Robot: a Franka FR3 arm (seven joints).
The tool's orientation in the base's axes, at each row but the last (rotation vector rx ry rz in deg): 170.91 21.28 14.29; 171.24 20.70 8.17; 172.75 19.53 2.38; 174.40 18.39 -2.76; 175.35 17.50 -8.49; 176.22 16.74 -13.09; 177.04 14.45 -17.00; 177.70 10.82 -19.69; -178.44 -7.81 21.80
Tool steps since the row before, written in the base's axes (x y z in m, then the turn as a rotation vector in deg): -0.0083 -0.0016 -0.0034 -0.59 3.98 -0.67; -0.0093 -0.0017 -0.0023 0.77 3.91 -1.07; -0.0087 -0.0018 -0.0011 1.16 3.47 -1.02; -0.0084 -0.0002 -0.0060 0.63 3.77 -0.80; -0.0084 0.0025 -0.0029 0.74 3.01 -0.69; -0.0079 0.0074 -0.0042 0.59 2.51 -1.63; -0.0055 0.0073 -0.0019 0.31 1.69 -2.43; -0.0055 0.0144 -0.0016 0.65 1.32 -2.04; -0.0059 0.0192 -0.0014 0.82 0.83 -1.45
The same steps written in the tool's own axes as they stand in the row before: -0.0088 -0.0009 0.0020 0.34 -4.06 0.14; -0.0096 -0.0008 0.0015 1.61 -3.74 0.69; -0.0089 -0.0003 0.0009 1.89 -3.22 0.70; -0.0080 -0.0020 0.0062 1.43 -3.60 0.47; -0.0074 -0.0043 0.0035 1.38 -2.83 0.40; -0.0057 -0.0089 0.0049 1.28 -2.40 1.38; -0.0038 -0.0081 0.0026 1.03 -1.64 2.26; -0.0033 -0.0150 0.0023 1.23 -1.24 1.81; -0.0037 -0.0196 0.0026 1.21 -0.74 1.20
